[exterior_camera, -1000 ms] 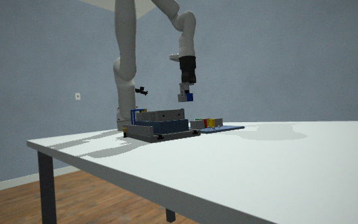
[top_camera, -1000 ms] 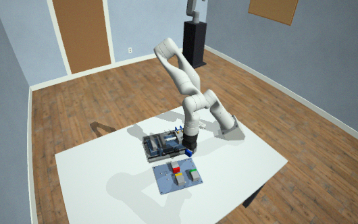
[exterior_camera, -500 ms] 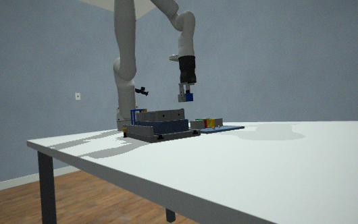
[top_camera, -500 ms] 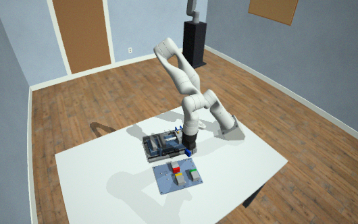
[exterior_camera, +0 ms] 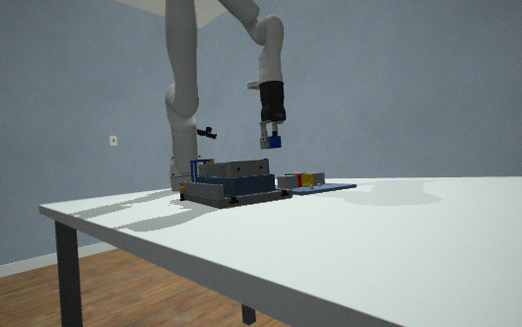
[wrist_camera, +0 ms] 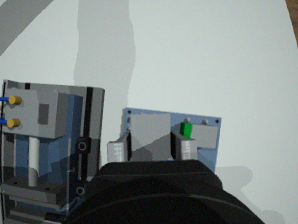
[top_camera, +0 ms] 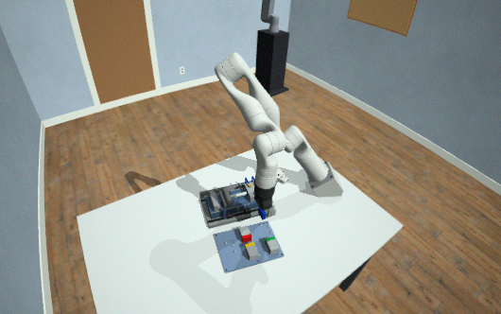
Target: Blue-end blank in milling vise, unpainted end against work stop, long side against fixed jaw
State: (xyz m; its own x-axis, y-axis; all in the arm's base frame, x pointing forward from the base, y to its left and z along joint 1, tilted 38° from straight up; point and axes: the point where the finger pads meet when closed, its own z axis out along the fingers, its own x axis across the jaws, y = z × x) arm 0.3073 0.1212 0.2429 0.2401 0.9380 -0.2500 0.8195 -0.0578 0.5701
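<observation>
Right now my hand is 20 mm above the blue-ended blank. From my hand the other things lie so: yellow-ended blank: 140 mm below, 120 mm ahead, 50 mm to the left; then red-ended blank: 140 mm below, 80 mm ahead, 40 mm to the right; then green-ended blank: 140 mm below, 80 mm to the left, 40 mm ahead.
</observation>
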